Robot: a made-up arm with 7 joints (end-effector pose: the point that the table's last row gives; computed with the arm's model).
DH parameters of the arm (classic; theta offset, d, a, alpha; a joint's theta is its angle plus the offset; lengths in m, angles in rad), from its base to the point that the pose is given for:
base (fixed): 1.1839 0 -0.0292 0
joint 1: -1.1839 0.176 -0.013 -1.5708
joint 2: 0 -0.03 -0.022 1.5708
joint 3: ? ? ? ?
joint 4: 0 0.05 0.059 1.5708
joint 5: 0 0.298 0.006 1.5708
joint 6: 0 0.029 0.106 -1.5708
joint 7: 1.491 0 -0.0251 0
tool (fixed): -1.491 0.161 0 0
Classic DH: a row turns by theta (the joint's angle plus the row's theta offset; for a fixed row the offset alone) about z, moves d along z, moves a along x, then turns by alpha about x.
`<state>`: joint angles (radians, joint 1 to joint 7).
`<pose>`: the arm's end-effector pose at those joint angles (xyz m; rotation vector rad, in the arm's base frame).
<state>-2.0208 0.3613 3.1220 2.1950 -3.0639 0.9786 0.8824</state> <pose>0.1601 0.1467 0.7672 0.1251 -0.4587 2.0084</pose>
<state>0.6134 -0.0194 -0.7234 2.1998 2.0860 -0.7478 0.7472</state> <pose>0.2735 -0.3618 0.4707 0.5122 1.3426 -0.6473</pose>
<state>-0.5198 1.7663 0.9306 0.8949 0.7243 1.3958 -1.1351</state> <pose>-0.0415 0.3426 0.0713 -0.5416 -0.2432 0.7608</pose>
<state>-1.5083 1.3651 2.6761 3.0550 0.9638 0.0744 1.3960</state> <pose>0.0867 -0.5920 0.2080 1.2191 -0.1590 0.3409</pose>
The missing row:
joint 3: 0 0.097 0.061 1.5708
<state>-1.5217 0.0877 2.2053 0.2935 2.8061 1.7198 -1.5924</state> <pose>0.2624 0.2436 0.0194 -1.0582 0.2552 -0.5570</pose>
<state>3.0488 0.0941 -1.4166 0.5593 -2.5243 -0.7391 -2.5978</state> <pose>-0.0111 0.1615 -0.0809 2.9558 0.8862 -0.4986</pose>
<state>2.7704 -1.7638 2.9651 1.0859 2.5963 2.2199 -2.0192</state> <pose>0.0700 -0.0741 -0.2663 -1.4645 1.0100 -1.3261</pose>
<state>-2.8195 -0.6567 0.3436 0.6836 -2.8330 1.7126 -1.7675</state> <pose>-0.3550 -0.1492 0.4081 -0.1517 -0.0758 1.8954</pose>
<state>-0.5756 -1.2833 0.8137 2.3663 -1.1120 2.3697 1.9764</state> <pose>-0.1353 0.0865 0.5698 0.0310 1.9011 -1.8842</pose>
